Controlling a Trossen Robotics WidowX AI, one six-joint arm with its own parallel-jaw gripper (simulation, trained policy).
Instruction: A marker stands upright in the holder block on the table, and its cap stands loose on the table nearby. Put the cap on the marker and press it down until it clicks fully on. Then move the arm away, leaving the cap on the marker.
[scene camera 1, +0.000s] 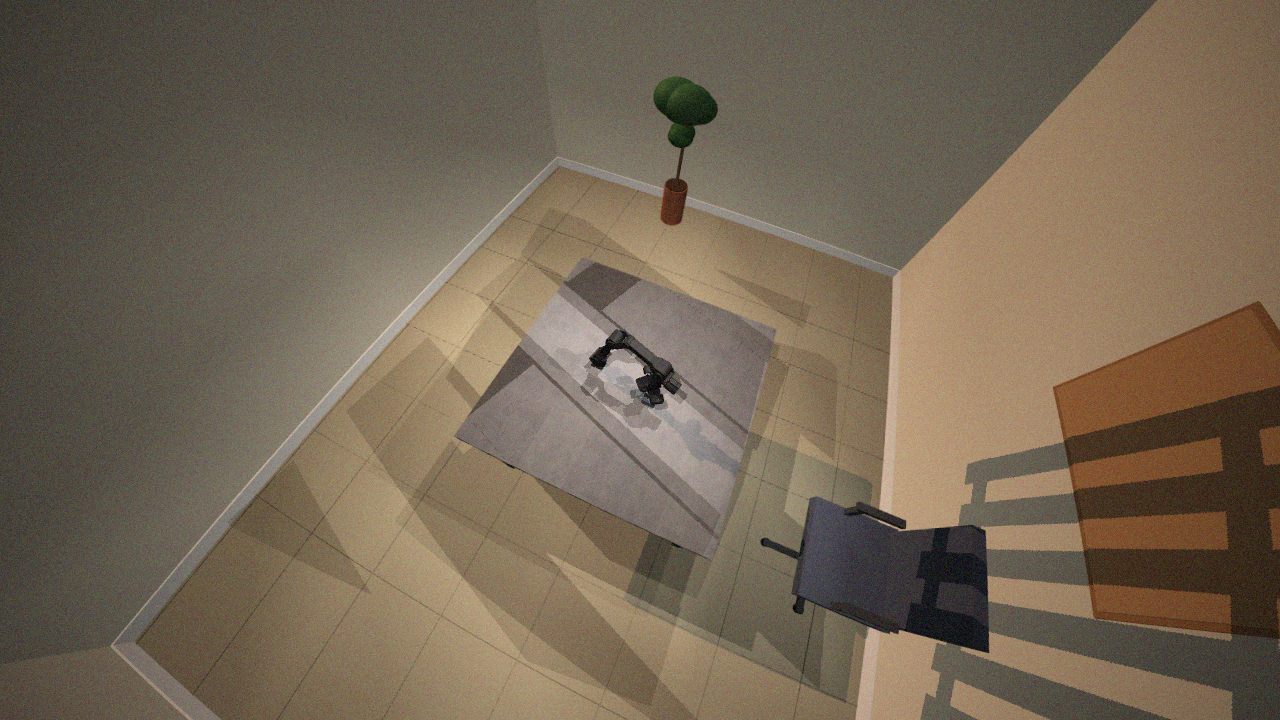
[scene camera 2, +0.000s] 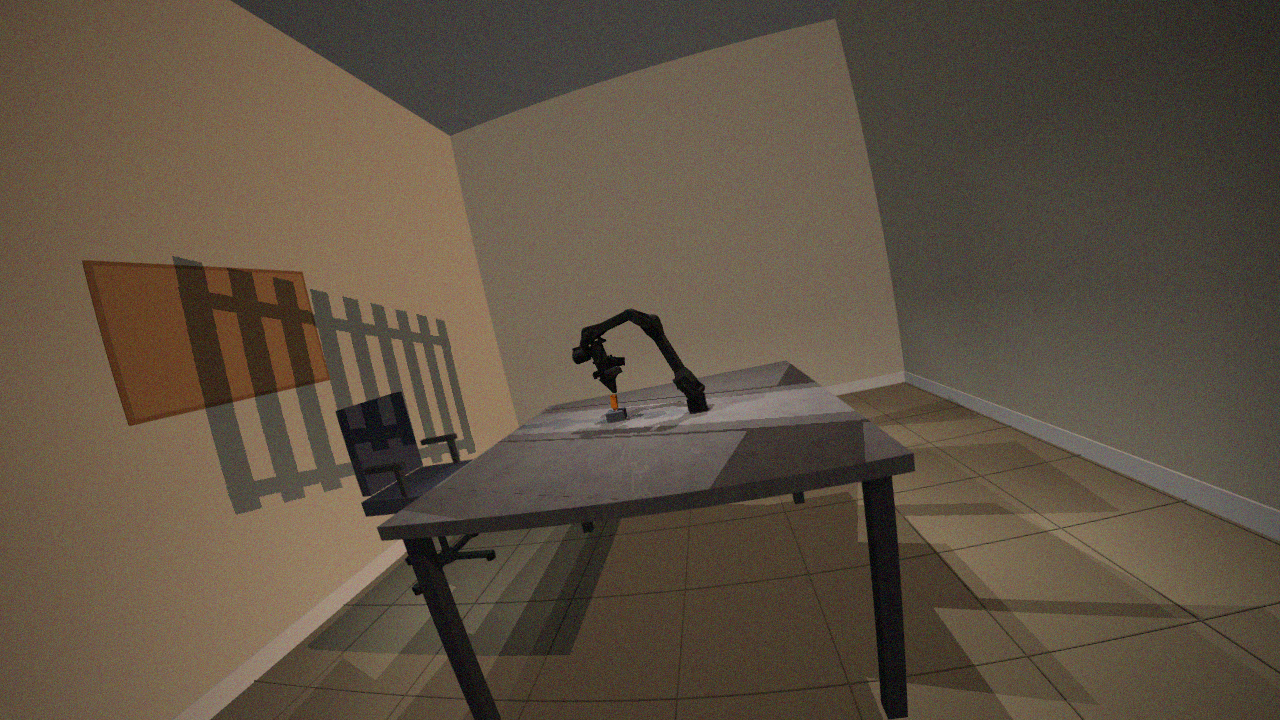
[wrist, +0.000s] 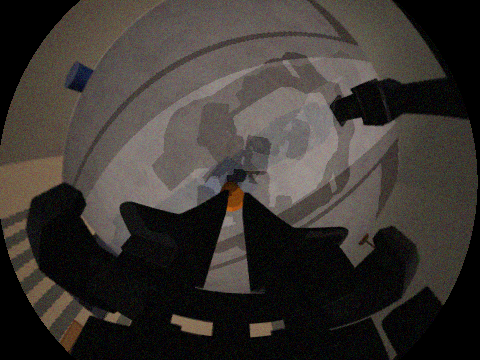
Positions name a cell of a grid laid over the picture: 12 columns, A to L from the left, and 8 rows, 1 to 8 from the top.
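Note:
Visible to me: my gripper, at (scene camera 2: F5) and, in the wrist view, the gripper (wrist: F5).

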